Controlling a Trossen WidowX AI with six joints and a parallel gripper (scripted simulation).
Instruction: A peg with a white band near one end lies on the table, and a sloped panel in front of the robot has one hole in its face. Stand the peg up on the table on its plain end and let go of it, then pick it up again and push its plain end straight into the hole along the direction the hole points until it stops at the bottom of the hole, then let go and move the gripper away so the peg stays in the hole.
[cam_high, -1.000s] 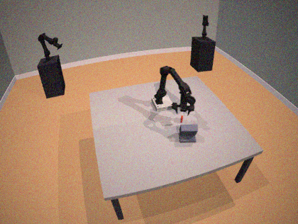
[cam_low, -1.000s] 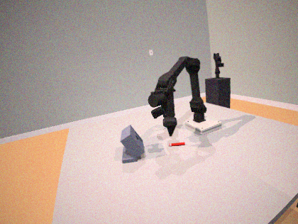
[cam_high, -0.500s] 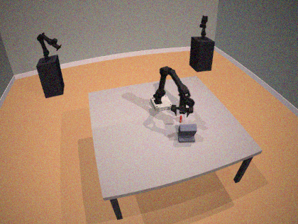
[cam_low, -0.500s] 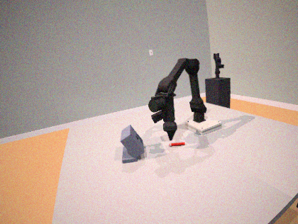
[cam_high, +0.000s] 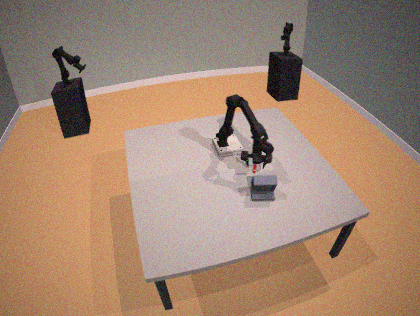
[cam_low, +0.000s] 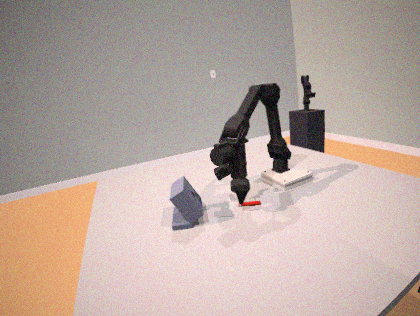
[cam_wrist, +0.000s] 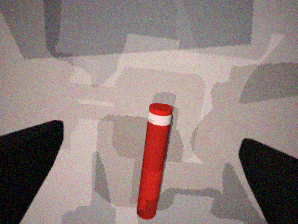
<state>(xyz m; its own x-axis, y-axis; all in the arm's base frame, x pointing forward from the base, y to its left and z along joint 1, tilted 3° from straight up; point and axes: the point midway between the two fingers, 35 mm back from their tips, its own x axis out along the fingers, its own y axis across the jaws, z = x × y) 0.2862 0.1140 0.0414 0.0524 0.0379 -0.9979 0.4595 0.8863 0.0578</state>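
My gripper tip is 2 cm past the red peg and 3 cm above it. The rest, counted from my gripper tip: grey sloped panel (19 cm ahead, 3 cm to the right, 5 cm above).
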